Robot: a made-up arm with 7 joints.
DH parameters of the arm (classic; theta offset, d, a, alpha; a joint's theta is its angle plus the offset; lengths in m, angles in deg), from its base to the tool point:
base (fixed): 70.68 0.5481 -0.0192 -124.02
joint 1: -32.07 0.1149 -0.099 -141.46
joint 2: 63.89 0.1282 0.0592 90
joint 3: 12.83 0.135 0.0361 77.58
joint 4: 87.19 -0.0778 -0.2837 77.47
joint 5: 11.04 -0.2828 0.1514 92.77
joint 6: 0 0.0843 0.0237 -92.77
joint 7: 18.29 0 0.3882 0
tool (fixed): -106.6 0.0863 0 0
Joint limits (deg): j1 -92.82..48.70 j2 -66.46..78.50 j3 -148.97..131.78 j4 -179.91..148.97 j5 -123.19..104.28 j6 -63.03..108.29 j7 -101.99..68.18
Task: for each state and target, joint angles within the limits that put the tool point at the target. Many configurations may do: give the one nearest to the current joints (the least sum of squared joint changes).
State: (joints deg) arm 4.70 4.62 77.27 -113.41 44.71 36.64 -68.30
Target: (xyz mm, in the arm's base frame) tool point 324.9 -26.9 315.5
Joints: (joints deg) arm 6.71 0.64 73.60 -111.47 33.94 24.37 -80.13
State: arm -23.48 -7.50 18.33 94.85 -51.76 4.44 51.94
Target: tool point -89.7 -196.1 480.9
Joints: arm -12.09 -2.26 18.27 91.38 -22.56 -13.32 50.16
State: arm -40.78 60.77 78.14 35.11 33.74 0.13 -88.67
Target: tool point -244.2 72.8 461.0
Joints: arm -39.48 55.98 75.13 54.21 40.24 3.05 -94.59
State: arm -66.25 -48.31 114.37 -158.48 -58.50 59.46 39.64
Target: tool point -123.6 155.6 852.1
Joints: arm -92.82 -17.95 95.05 -151.05 -22.49 69.71 55.33
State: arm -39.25 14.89 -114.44 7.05 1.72 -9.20 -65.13
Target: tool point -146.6 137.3 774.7
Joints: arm -35.02 3.63 -124.07 -3.11 16.66 23.51 -46.87
